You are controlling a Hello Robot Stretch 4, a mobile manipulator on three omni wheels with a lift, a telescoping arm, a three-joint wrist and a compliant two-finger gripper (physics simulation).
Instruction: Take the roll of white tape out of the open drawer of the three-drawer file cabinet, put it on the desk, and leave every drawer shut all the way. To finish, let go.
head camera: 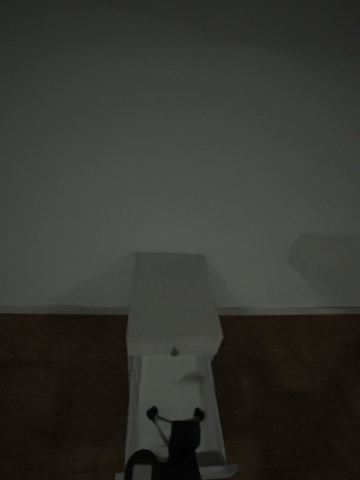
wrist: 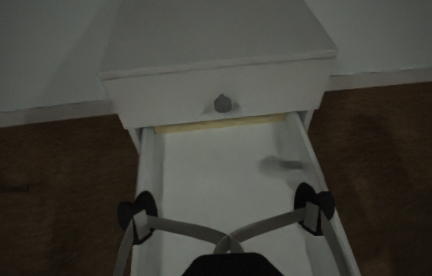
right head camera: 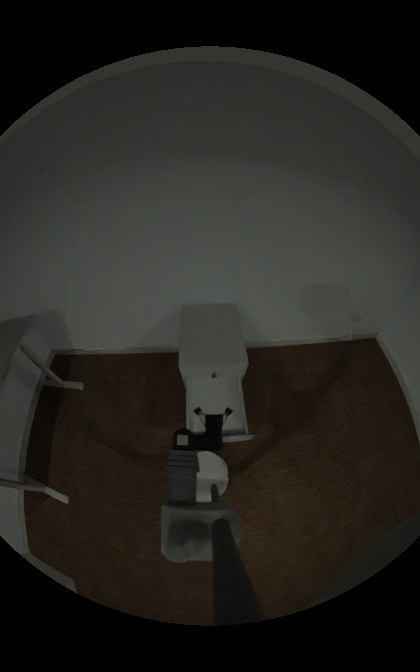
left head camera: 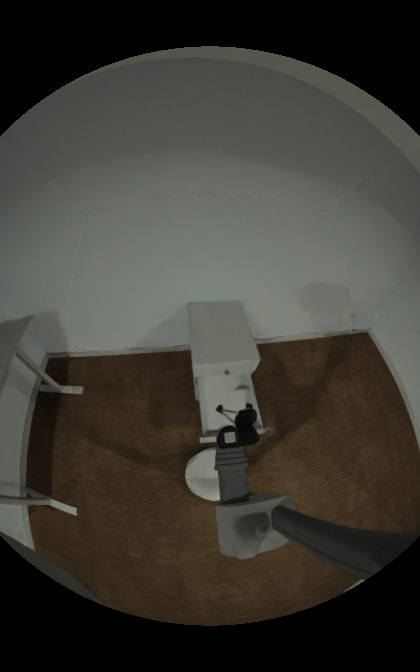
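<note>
The white file cabinet stands against the wall. Its top drawer, with a grey knob, is shut. The drawer below is pulled out. My gripper is open over the pulled-out drawer, with nothing between its fingertips. The roll of white tape does not show; the drawer's front part is partly hidden by my wrist. A desk shows in part at the left edge of both side head views.
The desk's white legs stand on the brown floor to the left. A round white shape lies below my arm, in front of the drawer. The wall is behind the cabinet.
</note>
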